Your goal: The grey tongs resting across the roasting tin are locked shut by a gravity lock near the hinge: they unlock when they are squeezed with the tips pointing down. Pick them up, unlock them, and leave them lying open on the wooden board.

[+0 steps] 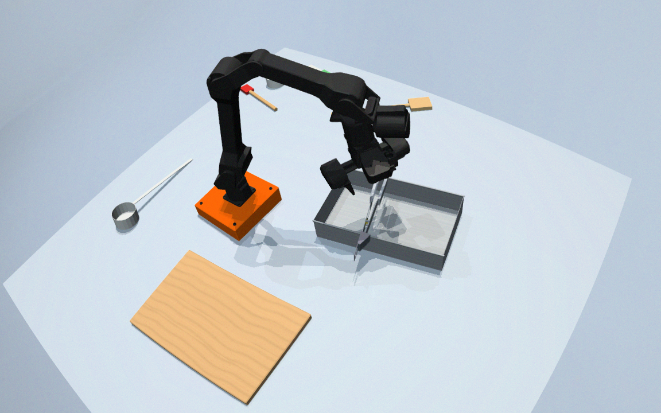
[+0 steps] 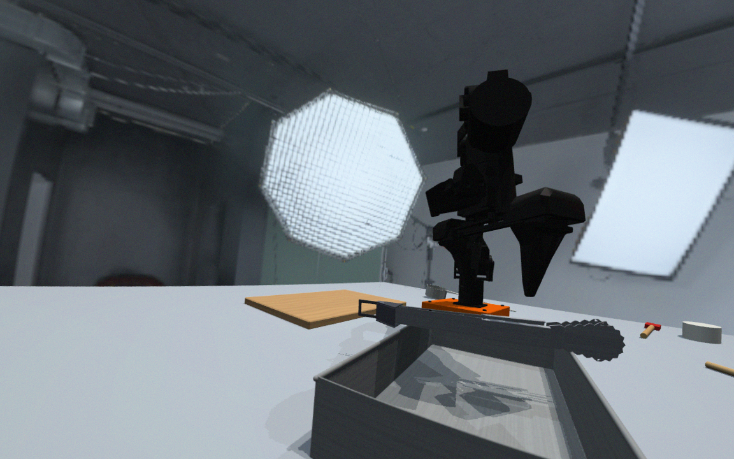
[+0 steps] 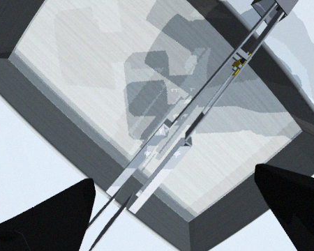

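The dark roasting tin lies 80 mm below my gripper tip and 50 mm ahead of it. The rest, counted from my gripper tip: wooden board 430 mm to the right, 130 mm behind, 100 mm below; then white disc 590 mm behind, 330 mm to the left, 90 mm below.
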